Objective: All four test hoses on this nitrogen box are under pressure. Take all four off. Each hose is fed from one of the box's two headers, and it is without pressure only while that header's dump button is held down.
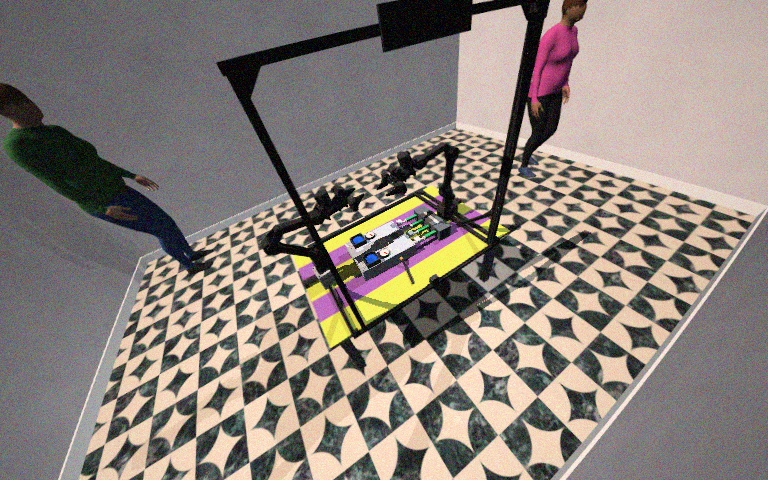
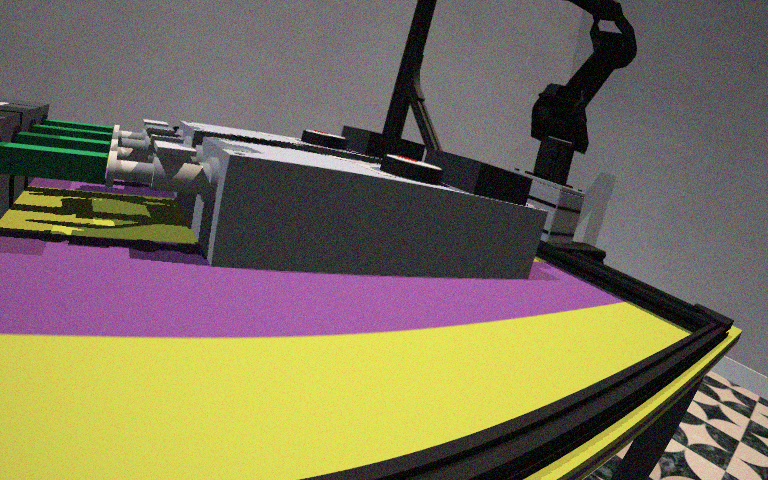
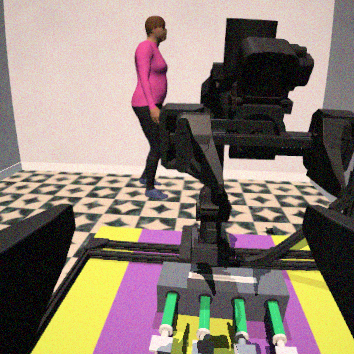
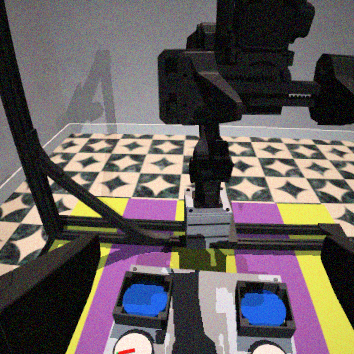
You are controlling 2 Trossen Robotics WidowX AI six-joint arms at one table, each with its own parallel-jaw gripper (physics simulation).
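Places are measured from the left arm's base along level axes (x right, y back, z down), in centimetres.
Pixels of known places: left gripper, fingertip midpoint: [image 1: 359,191] [image 3: 190,216] [image 4: 308,112]; right gripper, fingertip midpoint: [image 1: 381,192] [image 3: 282,191] [image 4: 212,246]; left arm's base, link origin: [image 1: 322,268] [image 2: 549,181] [image 4: 206,199]; right arm's base, link origin: [image 1: 447,204] [image 3: 209,236].
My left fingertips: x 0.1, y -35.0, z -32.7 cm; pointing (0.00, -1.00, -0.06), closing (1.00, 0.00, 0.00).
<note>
Ahead of a thing's pixels: the offset from my left fingertips to its top centre. "pt": to the spot under its first point. Level surfaces: height alone.
The nitrogen box [image 1: 390,267] [image 2: 373,220] [image 4: 215,295] lies mid-table. Two blue dump buttons [image 1: 357,240] [image 1: 370,258] [image 4: 145,299] [image 4: 263,307] sit in black housings, with a round gauge [image 4: 133,345] [image 4: 268,349] beside each; nothing touches the buttons. Green test hoses [image 1: 428,234] [image 2: 56,161] [image 3: 170,309] [image 3: 204,312] [image 3: 240,316] [image 3: 275,320] lie side by side, their pale couplings {pt dx -2.3, dy -26.0, dz +38.1 cm} [image 2: 130,169] at the box's end. My left gripper [image 1: 352,198] is open and empty, high above the table. My right gripper [image 1: 388,185] is open and empty, high and facing it.
A grey block [image 1: 442,228] [image 3: 172,282] stands behind the hoses. A thin stick with an orange tip {pt dx +28.8, dy -1.8, dz +42.5 cm} [image 1: 407,271] is beside the box. Black gantry posts [image 1: 512,124] rise from the striped table {dz +43.8 cm} [image 1: 390,300]. Two people stand beyond it, one in green [image 1: 67,164], one in pink [image 1: 552,62] [image 3: 150,75].
</note>
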